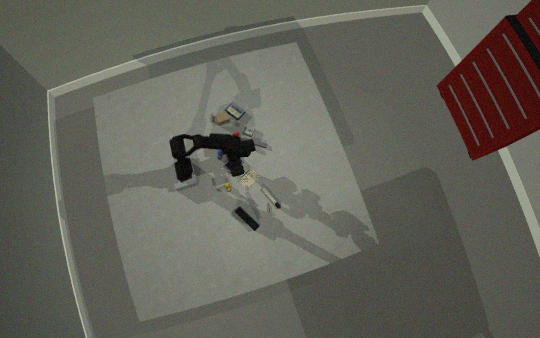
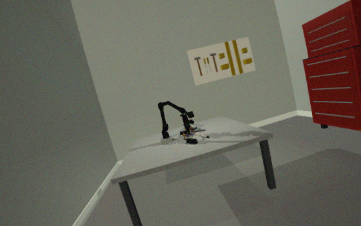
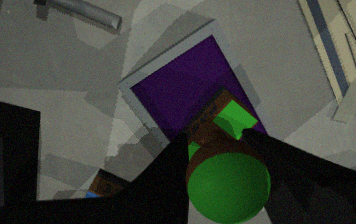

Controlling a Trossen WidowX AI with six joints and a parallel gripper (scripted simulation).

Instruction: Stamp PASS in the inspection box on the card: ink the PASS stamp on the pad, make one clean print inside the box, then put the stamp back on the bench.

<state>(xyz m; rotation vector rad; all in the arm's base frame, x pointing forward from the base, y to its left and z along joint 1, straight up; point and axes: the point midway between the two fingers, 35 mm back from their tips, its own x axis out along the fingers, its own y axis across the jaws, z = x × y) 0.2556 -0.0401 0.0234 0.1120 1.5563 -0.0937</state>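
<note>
Now: the ink pad 30 mm below my gripper tip. From my gripper tip the other things lie so: blue stamp: 70 mm to the left, 50 mm behind, 20 mm below; green stamp: right at my gripper tip; cream card: 100 mm to the right, 40 mm below, 40 mm ahead.
</note>
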